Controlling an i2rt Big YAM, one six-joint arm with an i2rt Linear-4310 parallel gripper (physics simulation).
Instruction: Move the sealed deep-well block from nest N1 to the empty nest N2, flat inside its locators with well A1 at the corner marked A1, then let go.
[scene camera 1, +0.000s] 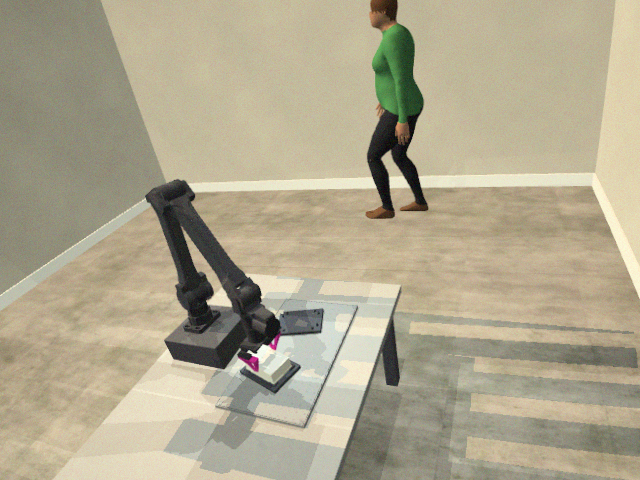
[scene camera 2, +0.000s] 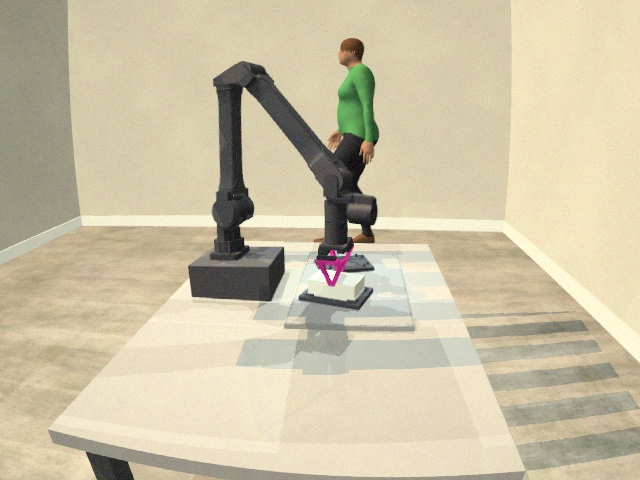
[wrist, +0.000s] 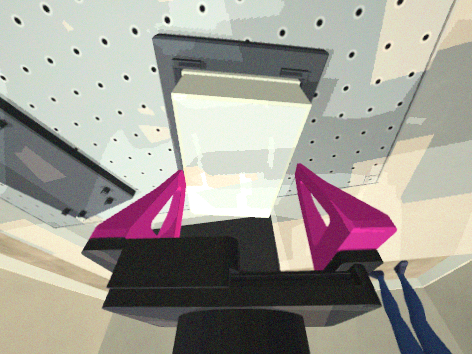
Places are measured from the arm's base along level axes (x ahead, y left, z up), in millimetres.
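Pixels of known places: gripper, fingertip midpoint: (scene camera 1: 265, 360) (scene camera 2: 335, 279) (wrist: 239, 172); arm's base at its link origin: (scene camera 1: 202, 322) (scene camera 2: 230, 254).
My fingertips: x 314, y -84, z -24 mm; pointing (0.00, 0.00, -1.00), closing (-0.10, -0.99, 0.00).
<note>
Ahead of a thing's pixels: the offset from my fingertips to its top centre. Level surfaces: height alone.
The sealed block @[2 mm ahead, 3 mm left, 4 mm up] (scene camera 1: 277, 367) (scene camera 2: 347, 286) (wrist: 240, 130), pale cream and box-shaped, sits in dark nest N1 @[2 mm ahead, 4 mm left, 32 mm down] (scene camera 1: 275, 388) (scene camera 2: 330, 301) (wrist: 240, 49). My gripper (scene camera 1: 265, 359) (scene camera 2: 331, 283) (wrist: 239, 172) is open, pointing down over the block, with nothing held. In the wrist view its magenta fingers stand on both sides of the block's lower end, with a gap visible at each side. The empty dark nest N2 @[1 mm back, 234 mm left, 28 mm down] (scene camera 1: 302, 321) (scene camera 2: 360, 262) (wrist: 57, 162) lies farther back in the scene views and at the left in the wrist view. The A1 marks cannot be read.
Both nests stand on a grey perforated plate @[35 mm ahead, 103 mm left, 49 mm down] (scene camera 1: 330, 356) (scene camera 2: 387, 310) (wrist: 345, 112) on the table @[63 mm down] (scene camera 1: 129, 423) (scene camera 2: 206, 408). The arm's dark base box (scene camera 1: 204, 343) (scene camera 2: 232, 279) stands left of the plate. A person in green (scene camera 1: 398, 72) (scene camera 2: 356, 103) stands beyond the table.
</note>
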